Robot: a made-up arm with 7 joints.
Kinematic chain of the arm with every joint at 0, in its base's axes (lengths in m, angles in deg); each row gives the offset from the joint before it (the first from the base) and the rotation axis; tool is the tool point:
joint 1: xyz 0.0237 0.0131 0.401 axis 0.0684 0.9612 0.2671
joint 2: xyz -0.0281 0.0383 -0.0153 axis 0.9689 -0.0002 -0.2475
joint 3: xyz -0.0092 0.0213 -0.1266 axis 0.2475 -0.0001 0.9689
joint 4: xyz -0.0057 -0.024 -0.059 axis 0.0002 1 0
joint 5: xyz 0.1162 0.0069 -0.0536 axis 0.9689 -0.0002 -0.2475
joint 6: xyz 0.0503 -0.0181 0.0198 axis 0.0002 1 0
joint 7: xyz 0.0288 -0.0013 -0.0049 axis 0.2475 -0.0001 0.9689
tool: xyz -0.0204 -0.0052 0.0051
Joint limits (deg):
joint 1: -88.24..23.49
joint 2: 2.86..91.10
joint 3: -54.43..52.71
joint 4: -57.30..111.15
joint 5: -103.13..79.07
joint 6: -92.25..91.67
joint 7: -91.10..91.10
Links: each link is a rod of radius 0.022 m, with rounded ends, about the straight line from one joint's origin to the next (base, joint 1, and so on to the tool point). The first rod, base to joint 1, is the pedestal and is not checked.
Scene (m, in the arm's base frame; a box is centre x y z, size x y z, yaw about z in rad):
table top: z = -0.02
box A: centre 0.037 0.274 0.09 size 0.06 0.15 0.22 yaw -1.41
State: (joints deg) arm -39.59 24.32 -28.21 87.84 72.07 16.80 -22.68
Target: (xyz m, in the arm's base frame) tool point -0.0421 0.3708 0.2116
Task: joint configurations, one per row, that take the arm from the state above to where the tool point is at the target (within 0.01 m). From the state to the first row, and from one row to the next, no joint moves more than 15 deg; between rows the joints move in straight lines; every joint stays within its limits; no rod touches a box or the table.
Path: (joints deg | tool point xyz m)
1: -40.82 35.18 -27.56 75.42 73.47 18.89 -36.36 | 0.2090 0.2042 0.0979
2: -42.06 46.03 -26.91 63.01 74.87 20.98 -50.05 | 0.2442 0.2361 0.1492
3: -43.29 56.89 -26.26 50.59 76.27 23.08 -63.73 | 0.2690 0.2578 0.2096
4: -44.52 67.75 -25.61 38.18 77.67 25.17 -77.42 | 0.2829 0.2671 0.2740
5: -45.76 78.60 -24.97 25.76 79.07 27.26 -91.10 | 0.2861 0.2632 0.3372
6: -32.72 81.73 -28.92 35.80 77.69 34.37 -88.98 | 0.2281 0.3174 0.2929
7: -19.69 84.85 -32.87 45.85 76.31 41.48 -86.87 | 0.1546 0.3622 0.2775
8: -6.66 87.98 -36.82 55.89 74.93 48.59 -84.75 | 0.0799 0.3941 0.2935
9: 6.38 91.10 -40.77 65.93 73.54 55.71 -82.64 | 0.0182 0.4113 0.3367
10: 3.82 85.32 -40.87 70.07 74.65 47.81 -67.94 | 0.0016 0.4085 0.3100
11: 1.26 79.54 -40.98 74.21 75.75 39.91 -53.23 | -0.0129 0.4023 0.2840
12: -1.30 73.76 -41.08 78.35 76.86 32.01 -38.53 | -0.0250 0.3936 0.2590
13: -3.86 67.98 -41.19 82.49 77.96 24.11 -23.83 | -0.0347 0.3829 0.2349
14: -6.42 62.20 -41.29 86.63 79.07 16.21 -9.12 | -0.0421 0.3708 0.2116

